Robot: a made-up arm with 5 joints.
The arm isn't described. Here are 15 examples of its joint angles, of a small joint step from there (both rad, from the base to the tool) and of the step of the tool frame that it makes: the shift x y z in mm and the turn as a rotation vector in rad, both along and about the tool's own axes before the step.
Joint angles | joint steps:
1: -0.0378 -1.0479 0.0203 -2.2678 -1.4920 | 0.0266 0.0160 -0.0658 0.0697 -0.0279
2: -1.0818 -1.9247 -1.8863 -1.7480 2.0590 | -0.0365 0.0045 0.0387 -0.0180 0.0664
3: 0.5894 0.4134 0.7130 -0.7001 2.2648 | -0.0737 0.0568 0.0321 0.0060 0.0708
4: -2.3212 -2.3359 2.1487 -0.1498 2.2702 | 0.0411 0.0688 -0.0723 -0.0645 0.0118
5: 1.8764 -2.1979 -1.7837 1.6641 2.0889 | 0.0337 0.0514 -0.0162 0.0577 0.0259
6: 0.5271 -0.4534 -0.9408 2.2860 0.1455 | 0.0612 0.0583 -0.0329 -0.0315 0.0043
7: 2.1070 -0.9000 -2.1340 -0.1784 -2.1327 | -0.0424 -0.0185 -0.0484 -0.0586 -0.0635
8: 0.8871 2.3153 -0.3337 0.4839 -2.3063 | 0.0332 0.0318 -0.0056 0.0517 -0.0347
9: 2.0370 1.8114 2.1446 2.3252 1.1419 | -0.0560 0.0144 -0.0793 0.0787 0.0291
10: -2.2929 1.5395 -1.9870 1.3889 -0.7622 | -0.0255 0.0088 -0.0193 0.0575 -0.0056
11: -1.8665 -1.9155 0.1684 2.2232 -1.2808 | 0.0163 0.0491 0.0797 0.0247 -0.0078
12: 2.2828 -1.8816 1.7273 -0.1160 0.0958 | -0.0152 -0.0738 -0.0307 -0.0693 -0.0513
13: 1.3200 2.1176 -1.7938 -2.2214 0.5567 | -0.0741 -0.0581 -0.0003 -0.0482 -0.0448
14: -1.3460 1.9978 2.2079 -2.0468 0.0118 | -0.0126 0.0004 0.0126 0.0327 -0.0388
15: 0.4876 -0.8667 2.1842 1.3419 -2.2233 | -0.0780 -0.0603 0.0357 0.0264 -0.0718
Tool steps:
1: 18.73 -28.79 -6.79 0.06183 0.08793 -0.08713
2: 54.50 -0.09 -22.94 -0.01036 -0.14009 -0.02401
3: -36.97 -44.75 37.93 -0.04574 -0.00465 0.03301
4: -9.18 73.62 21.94 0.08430 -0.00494 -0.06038
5: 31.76 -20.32 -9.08 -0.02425 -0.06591 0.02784
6: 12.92 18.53 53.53 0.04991 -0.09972 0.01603
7: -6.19 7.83 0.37 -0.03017 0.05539 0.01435
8: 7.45 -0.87 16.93 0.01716 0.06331 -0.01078
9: 49.32 -75.00 53.46 -0.13336 -0.10908 0.03311
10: -16.15 1.43 15.01 -0.03771 -0.03932 -0.03257
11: 4.13 43.94 10.00 -0.08350 0.02804 -0.00652
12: -5.54 21.95 8.58 0.14384 0.05887 0.00536
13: -15.79 -40.11 -4.75 -0.04021 0.06492 -0.06729
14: -6.66 0.86 3.49 -0.02992 0.03974 0.00423
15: 16.95 24.00 68.29 -0.03646 0.18221 -0.03834
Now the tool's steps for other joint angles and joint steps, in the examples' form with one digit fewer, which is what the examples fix.
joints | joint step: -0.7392 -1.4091 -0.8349 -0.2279 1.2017 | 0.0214 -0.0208 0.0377 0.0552 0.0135
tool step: 18.9 -11.4 1.8 -0.0387 -0.0285 0.0629
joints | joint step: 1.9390 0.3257 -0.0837 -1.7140 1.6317 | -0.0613 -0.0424 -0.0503 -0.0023 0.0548
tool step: -55.1 35.3 5.3 0.0330 0.0201 -0.0590
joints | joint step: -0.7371 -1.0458 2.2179 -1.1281 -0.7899 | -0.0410 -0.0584 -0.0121 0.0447 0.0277
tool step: 3.0 -18.1 3.8 0.0324 -0.0264 -0.0466
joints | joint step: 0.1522 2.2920 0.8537 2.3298 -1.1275 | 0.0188 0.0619 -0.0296 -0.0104 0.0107
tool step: -26.7 24.8 11.1 -0.0354 -0.0571 -0.0130
